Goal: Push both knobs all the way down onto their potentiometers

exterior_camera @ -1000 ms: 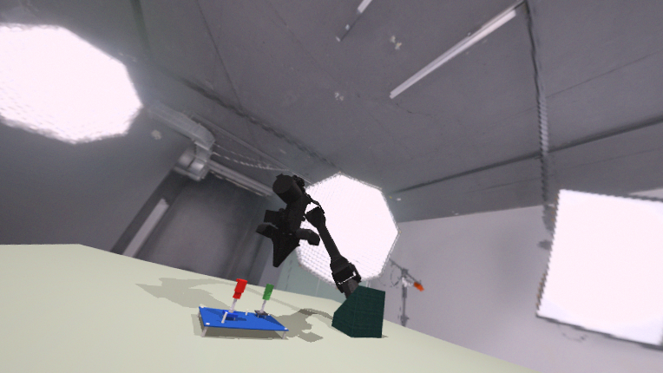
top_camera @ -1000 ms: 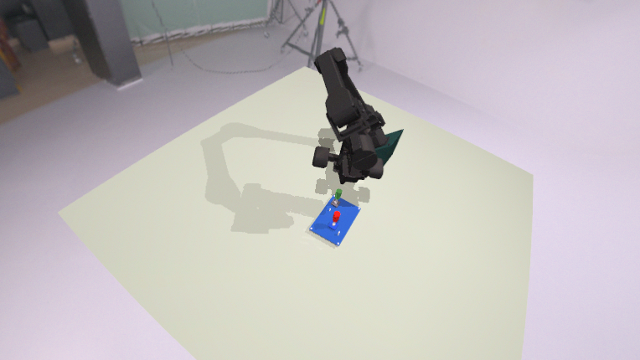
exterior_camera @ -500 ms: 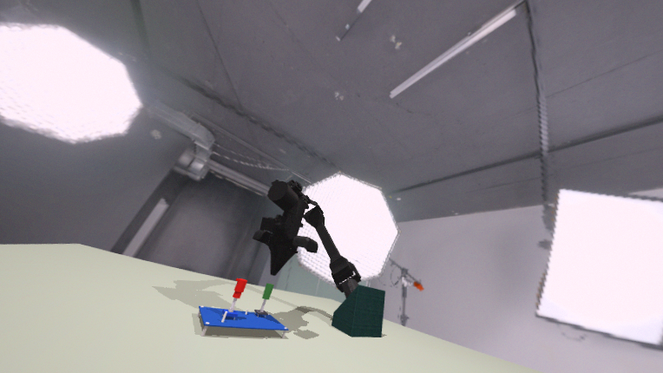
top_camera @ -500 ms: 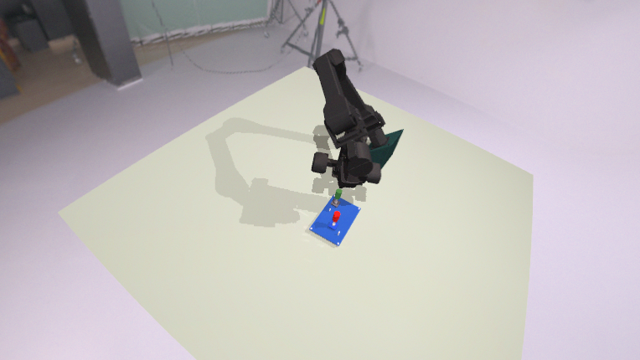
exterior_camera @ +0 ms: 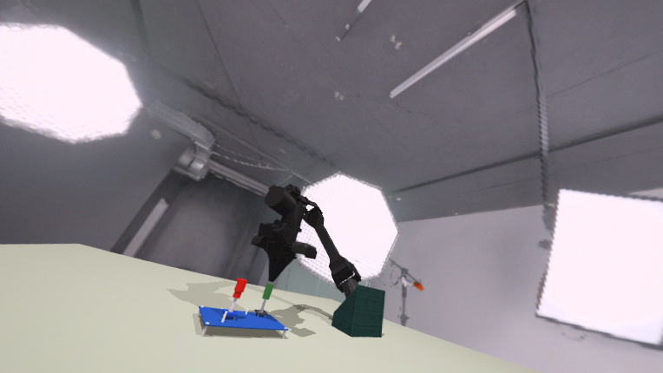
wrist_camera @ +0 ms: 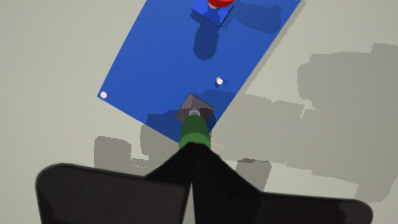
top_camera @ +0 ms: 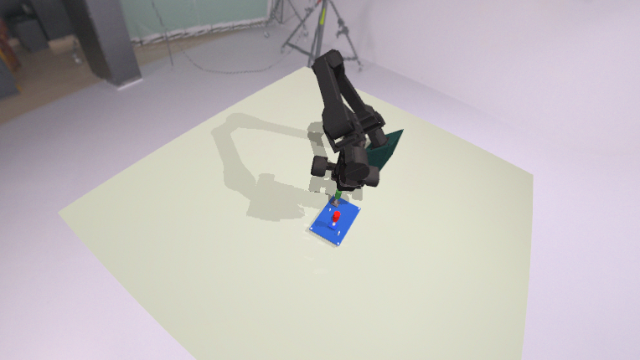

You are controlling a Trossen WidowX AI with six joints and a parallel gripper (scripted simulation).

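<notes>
My gripper tip is 2 cm above the green knob.
</notes>
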